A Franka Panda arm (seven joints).
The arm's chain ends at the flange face. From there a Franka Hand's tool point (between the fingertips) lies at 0.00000 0.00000 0.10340 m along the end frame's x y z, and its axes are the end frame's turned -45 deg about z.
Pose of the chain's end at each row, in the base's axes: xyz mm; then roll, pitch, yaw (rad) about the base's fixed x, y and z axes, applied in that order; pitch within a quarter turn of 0, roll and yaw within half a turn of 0:
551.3 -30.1 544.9 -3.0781 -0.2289 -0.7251
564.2 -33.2 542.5 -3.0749 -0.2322 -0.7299
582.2 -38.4 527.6 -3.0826 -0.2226 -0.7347
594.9 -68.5 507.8 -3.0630 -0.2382 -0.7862
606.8 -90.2 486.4 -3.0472 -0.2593 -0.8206
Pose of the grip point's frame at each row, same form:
573.2 -40.7 444.4 3.0220 -0.2056 0.0799
586.5 -43.9 442.1 3.0218 -0.2101 0.0759
603.2 -49.2 426.9 3.0236 -0.1981 0.0690
617.8 -80.0 407.6 3.0256 -0.2226 0.0216
631.9 -102.9 386.9 3.0207 -0.2483 -0.0078

